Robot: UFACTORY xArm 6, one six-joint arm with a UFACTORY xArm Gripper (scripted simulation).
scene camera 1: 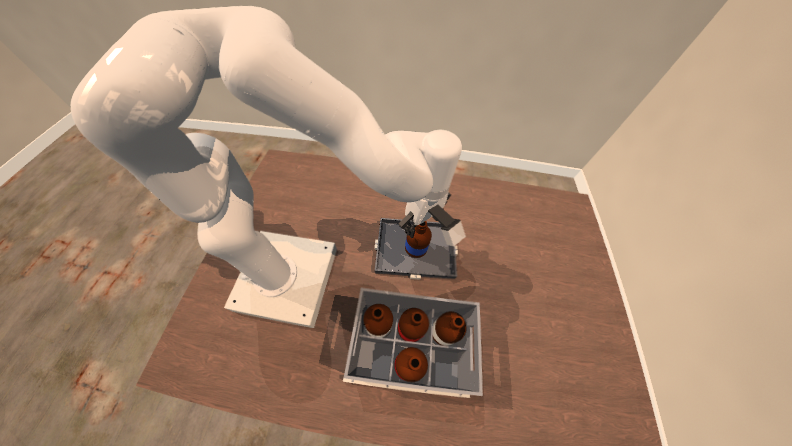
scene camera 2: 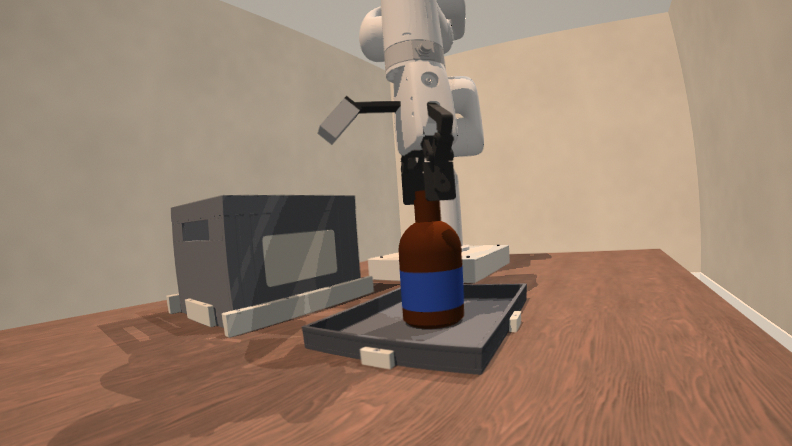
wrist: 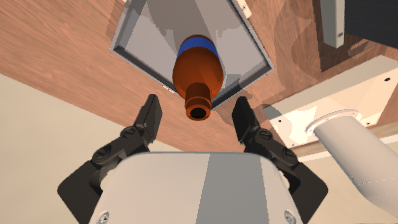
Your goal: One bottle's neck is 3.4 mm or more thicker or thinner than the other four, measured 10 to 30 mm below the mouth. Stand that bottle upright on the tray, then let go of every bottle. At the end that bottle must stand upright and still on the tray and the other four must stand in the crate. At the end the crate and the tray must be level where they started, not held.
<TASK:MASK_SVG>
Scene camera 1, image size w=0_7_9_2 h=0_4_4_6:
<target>dark grey crate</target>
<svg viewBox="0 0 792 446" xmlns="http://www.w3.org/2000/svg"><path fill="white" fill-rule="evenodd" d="M365 297L356 311L347 357L347 366L351 380L483 396L480 303L374 289ZM403 349L415 347L425 354L428 361L427 372L418 382L411 382L424 384L423 386L398 384L409 383L397 375L394 367L395 359ZM457 312L466 322L467 330L465 336L459 342L450 346L439 345L433 339L434 321L445 312ZM409 308L423 310L429 319L427 333L417 342L402 341L403 339L398 333L400 317ZM371 305L384 304L392 311L392 330L385 338L370 336L364 325L364 317L361 320L362 314L364 316L365 311Z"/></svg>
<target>dark grey tray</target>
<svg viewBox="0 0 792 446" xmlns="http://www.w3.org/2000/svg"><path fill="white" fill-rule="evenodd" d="M380 219L375 263L376 273L404 276L421 275L421 277L455 279L457 277L455 246L446 244L441 230L442 224L426 221L427 226L431 230L432 238L426 254L420 258L414 258L408 255L405 250L407 234L398 225L402 219Z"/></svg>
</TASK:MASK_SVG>
